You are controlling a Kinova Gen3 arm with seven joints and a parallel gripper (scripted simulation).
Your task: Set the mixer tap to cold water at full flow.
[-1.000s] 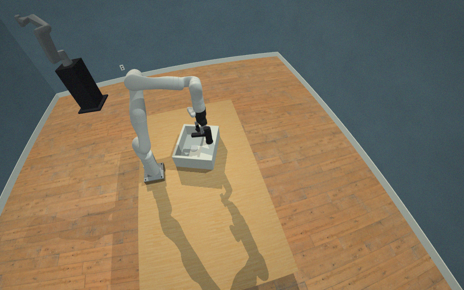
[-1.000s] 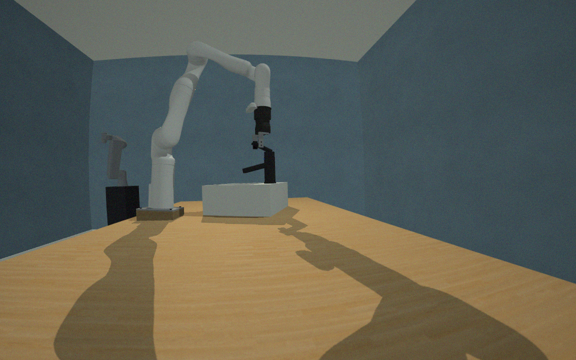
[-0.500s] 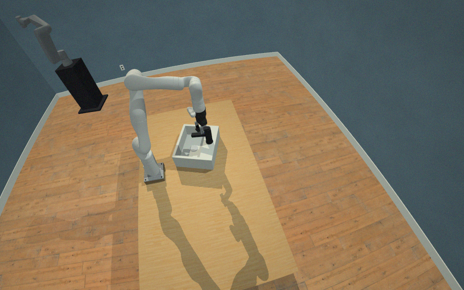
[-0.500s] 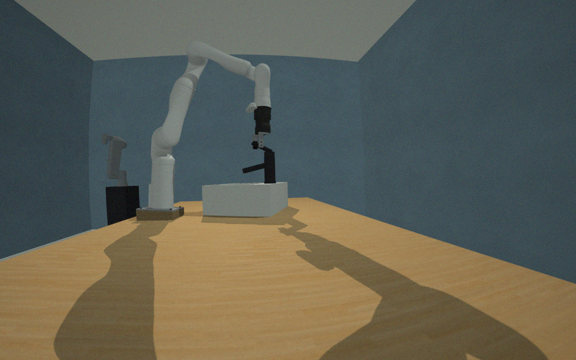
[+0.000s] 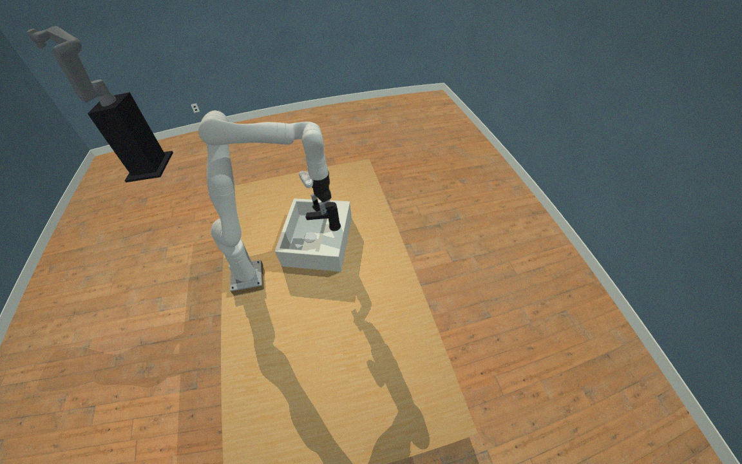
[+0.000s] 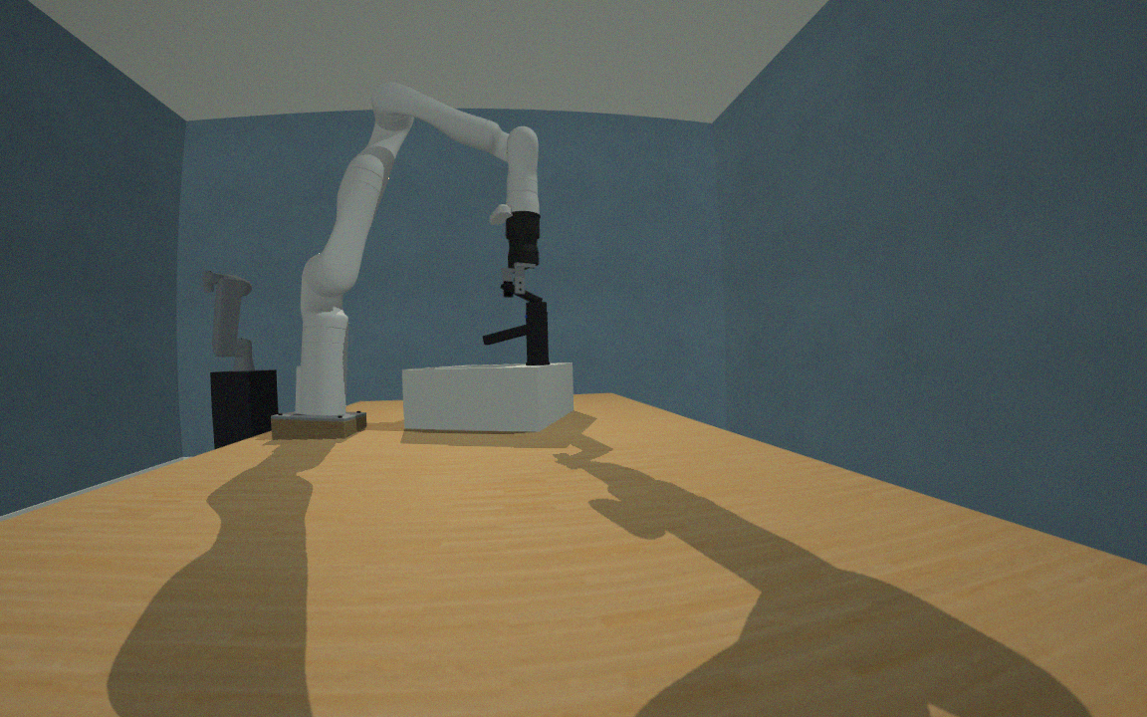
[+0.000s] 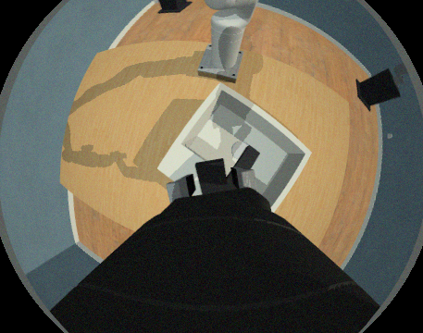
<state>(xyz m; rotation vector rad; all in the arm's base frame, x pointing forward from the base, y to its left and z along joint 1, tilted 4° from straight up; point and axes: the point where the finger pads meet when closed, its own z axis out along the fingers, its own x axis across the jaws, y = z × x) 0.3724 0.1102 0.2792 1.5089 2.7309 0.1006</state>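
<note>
The lever is 20 mm ahead of my hand, 10 mm to the left of it and 10 mm below it. The rest, counted from my hand: white basin (260 mm below, 70 mm behind, 60 mm to the left).
</note>
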